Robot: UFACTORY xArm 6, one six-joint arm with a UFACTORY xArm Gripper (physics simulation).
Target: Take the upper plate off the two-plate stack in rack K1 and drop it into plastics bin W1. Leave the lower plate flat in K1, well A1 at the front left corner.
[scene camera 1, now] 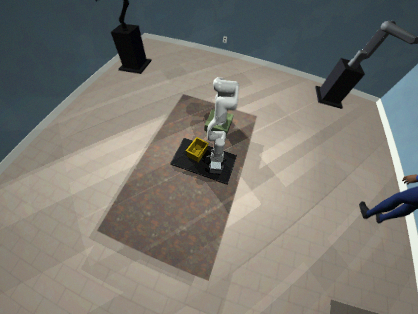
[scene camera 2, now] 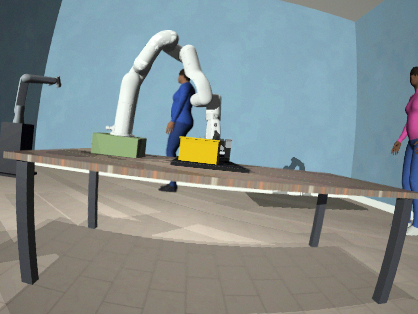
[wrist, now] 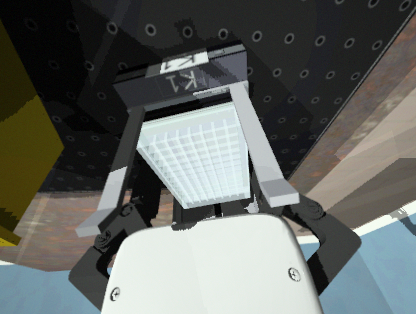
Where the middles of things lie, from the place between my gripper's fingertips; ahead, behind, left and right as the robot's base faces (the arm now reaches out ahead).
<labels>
Right now my hand is 10 mm short of the dark gridded plate (wrist: 222, 98) and 10 mm above it.
</labels>
